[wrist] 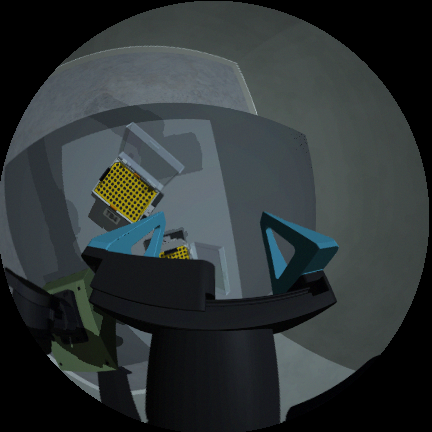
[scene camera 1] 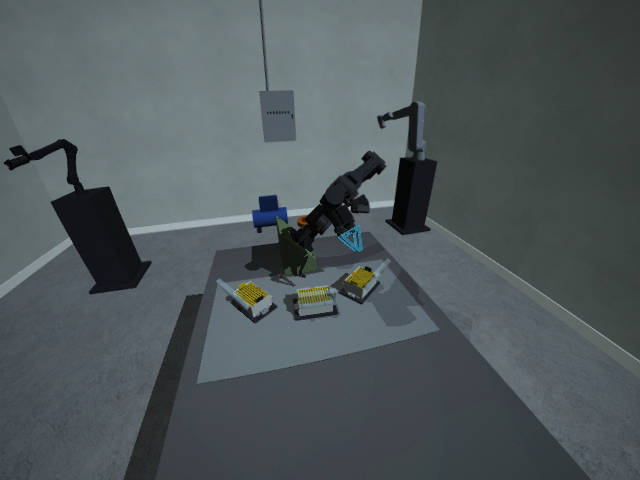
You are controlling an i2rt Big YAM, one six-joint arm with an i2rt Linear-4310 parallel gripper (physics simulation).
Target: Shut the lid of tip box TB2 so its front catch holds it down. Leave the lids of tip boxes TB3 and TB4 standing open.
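Frame: origin at the arm's base, x ahead, y left, z up, level; metres.
Where they show: gripper, fingertip midpoint: [wrist: 212, 216] [scene camera 1: 358, 250]; arm's base, link origin: [wrist: 68, 317] [scene camera 1: 300, 241].
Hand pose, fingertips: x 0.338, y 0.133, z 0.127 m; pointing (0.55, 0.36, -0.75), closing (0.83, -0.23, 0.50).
Things, the pixels of their top centre, and the offset from my fingertips. "spot": a spot on its surface instead. Level surfaces: height alone.
- Tip box TB4, top centre: [wrist: 123, 190] [scene camera 1: 361, 273] 0.083 m back, 0.063 m left, 0.167 m down
- middle box, surface spot: [scene camera 1: 315, 298] spot: 0.049 m ahead, 0.158 m right, 0.121 m down
- left box, top centre: [scene camera 1: 250, 290] 0.103 m back, 0.369 m right, 0.167 m down
- pale mat, surface height: 0.242 m down
My gripper [scene camera 1: 357, 248] [wrist: 212, 216] is open and empty, raised above the back right of the mat. Tip box TB4 [scene camera 1: 360, 279] [wrist: 126, 192], its label readable in the wrist view, is the right box in the scene view; its clear lid [scene camera 1: 383, 267] [wrist: 154, 152] stands open. A middle box [scene camera 1: 315, 298] [wrist: 176, 252] has its clear lid [wrist: 215, 255] open; a finger partly hides this box in the wrist view. A left box [scene camera 1: 252, 296] has its clear lid [scene camera 1: 227, 289] standing open. I cannot read which of these two is TB2 or TB3.
The boxes stand on a pale mat [scene camera 1: 310, 343] [wrist: 220, 200]. The green base bracket [scene camera 1: 297, 258] [wrist: 87, 335] stands behind the middle box. Two other arms stand on dark pedestals [scene camera 1: 100, 237] [scene camera 1: 413, 193] away from the table. A blue machine [scene camera 1: 269, 216] is behind the table.
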